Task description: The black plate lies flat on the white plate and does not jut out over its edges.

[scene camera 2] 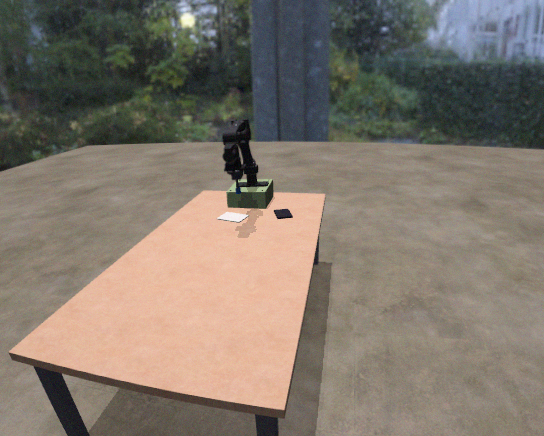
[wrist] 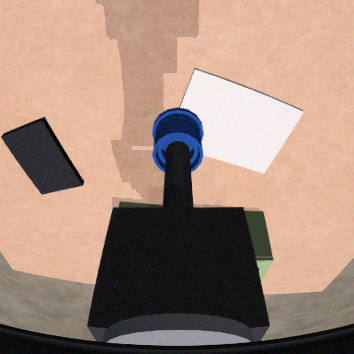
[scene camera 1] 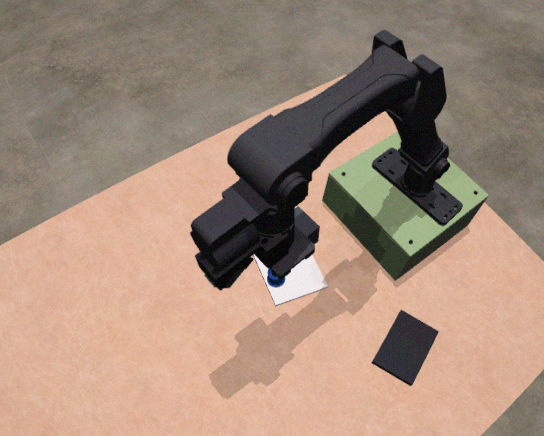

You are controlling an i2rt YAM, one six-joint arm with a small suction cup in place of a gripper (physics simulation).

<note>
My suction cup (scene camera 1: 271,281) holds nothing. The cup is 22 cm from the middle of a white plate (scene camera 1: 305,278), above it. The table carries a black plate (scene camera 1: 407,344).
The black plate shows as well in the wrist view (wrist: 38,151). The white plate shows as well in the wrist view (wrist: 243,126). My suction cup shows as well in the wrist view (wrist: 173,121).
</note>
